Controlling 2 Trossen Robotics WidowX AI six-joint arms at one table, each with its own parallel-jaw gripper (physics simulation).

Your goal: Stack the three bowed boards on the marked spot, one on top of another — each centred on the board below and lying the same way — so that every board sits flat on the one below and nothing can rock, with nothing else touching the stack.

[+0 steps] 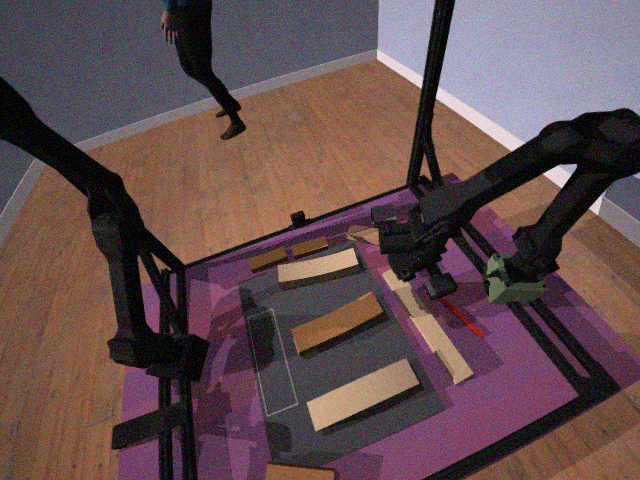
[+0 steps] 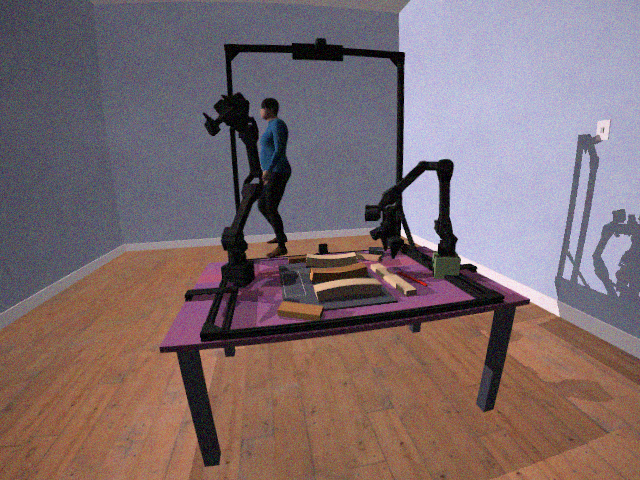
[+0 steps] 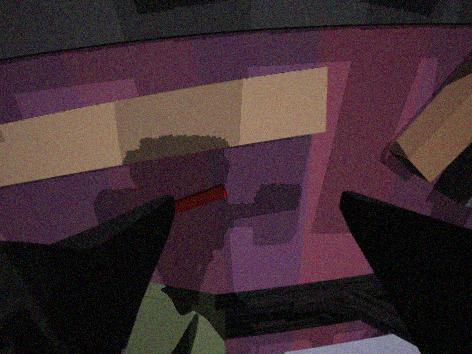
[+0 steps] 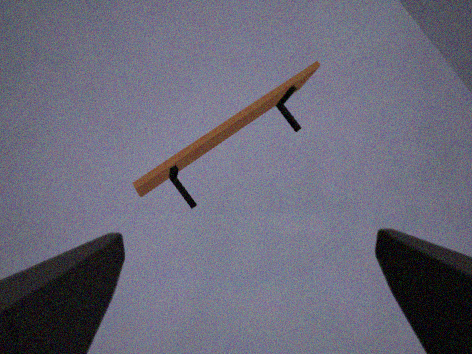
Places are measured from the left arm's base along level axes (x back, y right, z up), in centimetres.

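Pixels of known places: left gripper, fingertip midpoint: [image 1: 417, 272] [image 2: 389, 254] [image 3: 257, 201]; right gripper, fingertip midpoint: [image 2: 212, 104] [image 4: 250, 243]; left arm's base at its link origin: [image 1: 520, 270] [image 2: 446, 254]; right arm's base at its link origin: [image 1: 170, 353] [image 2: 237, 263].
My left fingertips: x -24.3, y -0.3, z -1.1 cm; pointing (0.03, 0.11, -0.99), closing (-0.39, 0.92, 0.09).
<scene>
Ahead of a thing's pixels: the offset from my left fingertips to its top centre. "spot": to the spot under its first point. Level surfaces: height alone.
Three bowed boards lie apart on the grey mat {dz -7.5 cm} [image 1: 320, 444]: a pale back board {dx -26.7, dy +3.1, dz -2.3 cm} [image 1: 317, 267] [image 2: 331, 259] and an orange middle board {dx -20.0, dy -12.5, dz -2.6 cm} [image 1: 338, 322] [image 2: 338, 271], both dipping mid-length, and a pale front board {dx -13.4, dy -28.1, dz -2.4 cm} [image 1: 364, 393] [image 2: 348, 289], arched upward. The marked spot, a white outline {spot: dx -33.3, dy -21.2, dz -7.5 cm} [image 1: 285, 356], is at the mat's left and holds no board. My left gripper [image 1: 421, 281] [image 2: 387, 245] [image 3: 257, 201] is open and empty, above the table right of the mat, near the long pale strip. My right gripper [image 2: 208, 124] [image 4: 250, 243] is open and empty, raised high at the left.
The long pale strip {dx +1.4, dy -9.8, dz -5.9 cm} [image 1: 439, 338] [image 3: 285, 105] and a red rod {dx +9.7, dy -6.8, dz -7.5 cm} [image 1: 465, 320] [image 3: 202, 199] lie right of the mat. Small orange blocks {dx -43.8, dy +7.0, dz -5.8 cm} [image 1: 268, 259] {dx -31.0, dy +12.0, dz -6.0 cm} [image 1: 310, 246] and a pale block {dx -11.6, dy +16.7, dz -5.3 cm} [image 1: 363, 234] lie behind it. Another orange block {dx -25.9, dy -45.4, dz -4.9 cm} [image 1: 299, 471] [image 2: 299, 310] lies in front.
</scene>
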